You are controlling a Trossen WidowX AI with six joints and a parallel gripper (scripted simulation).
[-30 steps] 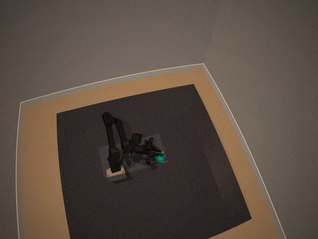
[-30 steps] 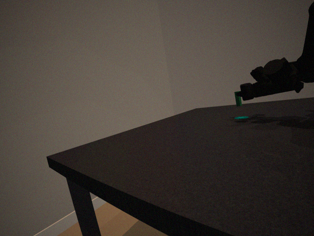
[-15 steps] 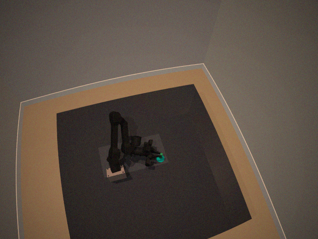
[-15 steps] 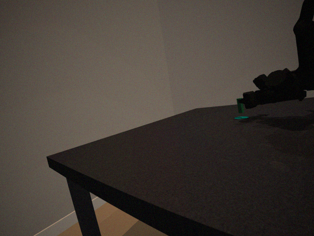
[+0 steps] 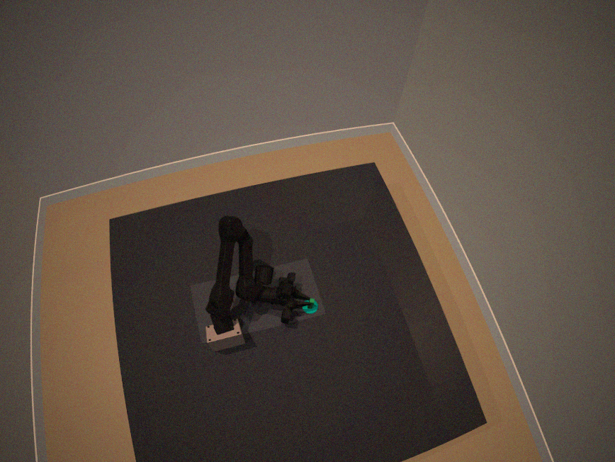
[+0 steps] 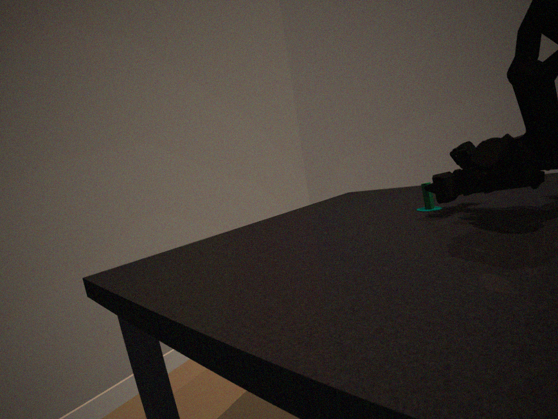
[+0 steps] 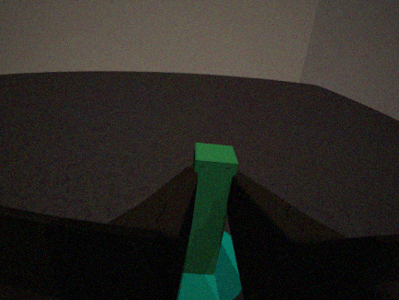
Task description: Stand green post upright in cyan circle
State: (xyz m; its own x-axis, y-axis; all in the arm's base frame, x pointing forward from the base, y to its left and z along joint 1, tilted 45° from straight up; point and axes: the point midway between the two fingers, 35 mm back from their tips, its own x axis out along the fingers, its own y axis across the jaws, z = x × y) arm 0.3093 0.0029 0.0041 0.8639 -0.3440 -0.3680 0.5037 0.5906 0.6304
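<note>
Right now the green post is 2 cm below my gripper tip. Round my gripper tip: cyan circle (5 cm below).
</note>
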